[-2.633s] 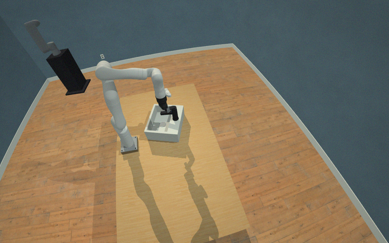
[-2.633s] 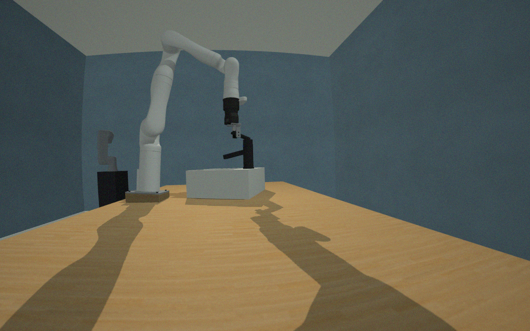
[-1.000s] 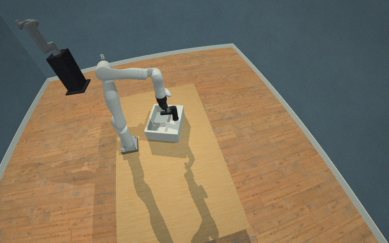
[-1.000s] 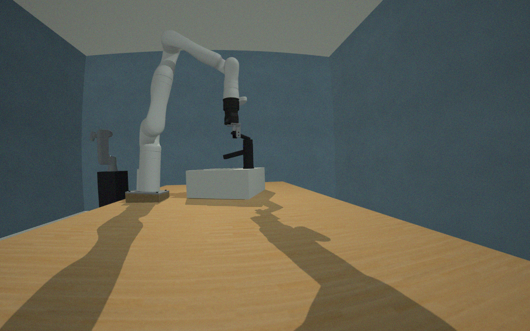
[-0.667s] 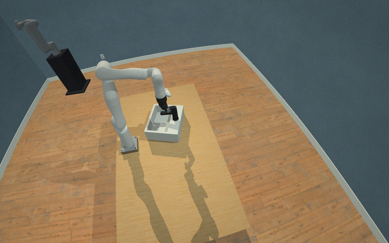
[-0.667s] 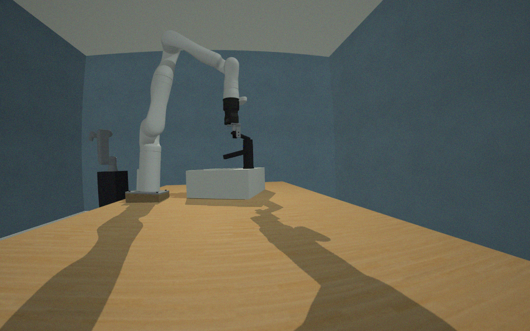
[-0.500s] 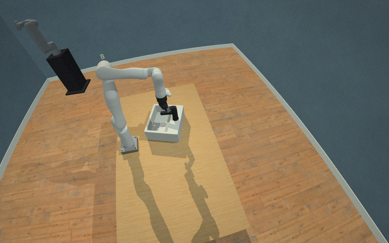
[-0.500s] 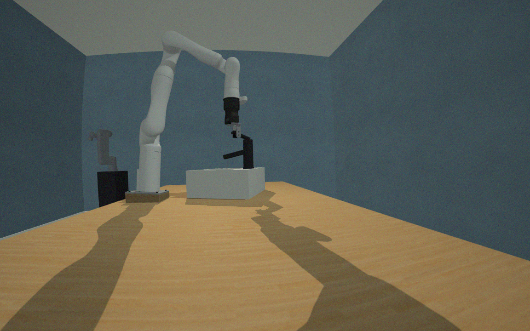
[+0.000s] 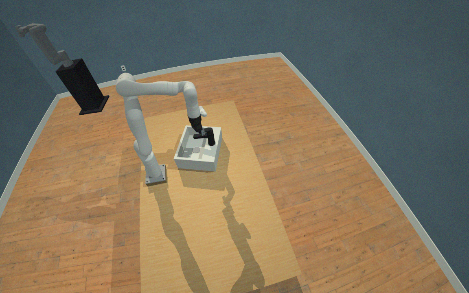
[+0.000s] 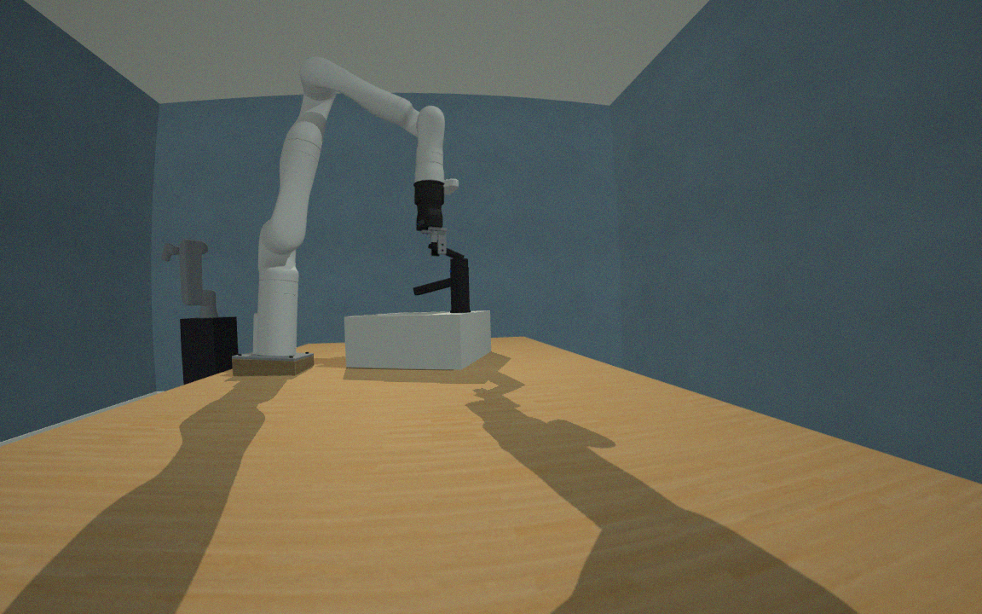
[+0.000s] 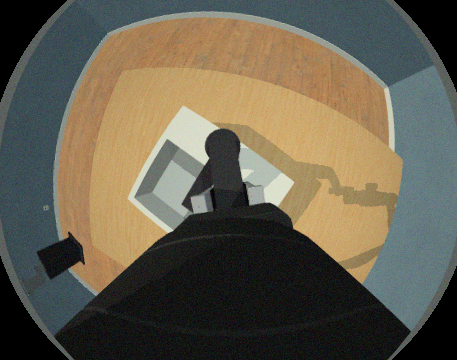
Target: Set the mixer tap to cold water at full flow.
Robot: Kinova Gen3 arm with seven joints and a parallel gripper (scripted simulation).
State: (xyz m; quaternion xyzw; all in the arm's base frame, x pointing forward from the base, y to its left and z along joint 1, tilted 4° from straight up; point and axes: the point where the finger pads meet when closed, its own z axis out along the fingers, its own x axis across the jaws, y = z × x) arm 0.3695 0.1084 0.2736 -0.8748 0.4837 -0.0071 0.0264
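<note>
The lever lies 20 mm ahead of my hand, 10 mm to the left of it and 10 mm below it. Also, from my hand: white basin 250 mm below, 60 mm to the left, 60 mm behind.
</note>
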